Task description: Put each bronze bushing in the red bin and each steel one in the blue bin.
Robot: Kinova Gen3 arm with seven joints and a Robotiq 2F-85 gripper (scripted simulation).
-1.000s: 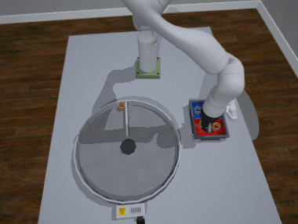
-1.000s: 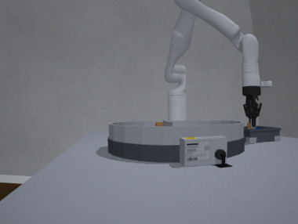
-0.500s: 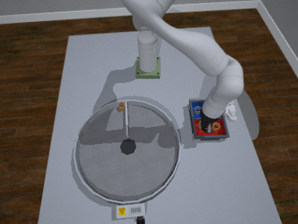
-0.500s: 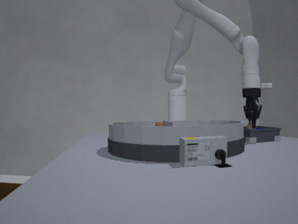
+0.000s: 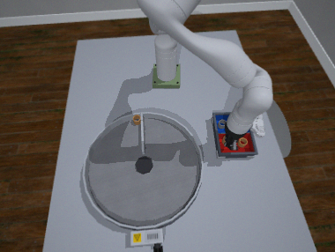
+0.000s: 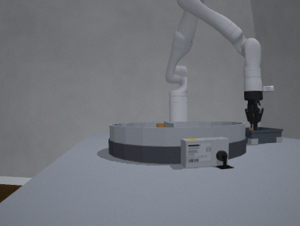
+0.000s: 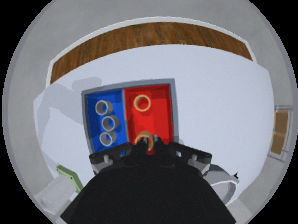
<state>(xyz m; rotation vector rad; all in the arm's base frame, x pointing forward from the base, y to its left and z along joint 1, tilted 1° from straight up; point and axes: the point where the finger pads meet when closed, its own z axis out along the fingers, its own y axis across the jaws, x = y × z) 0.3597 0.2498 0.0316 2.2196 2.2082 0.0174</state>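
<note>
Now: the bin 50 mm behind my hand, 30 mm to the left of it and 30 mm below it. The rest, counted from my hand: round grey turntable: 100 mm ahead, 310 mm to the right.
</note>
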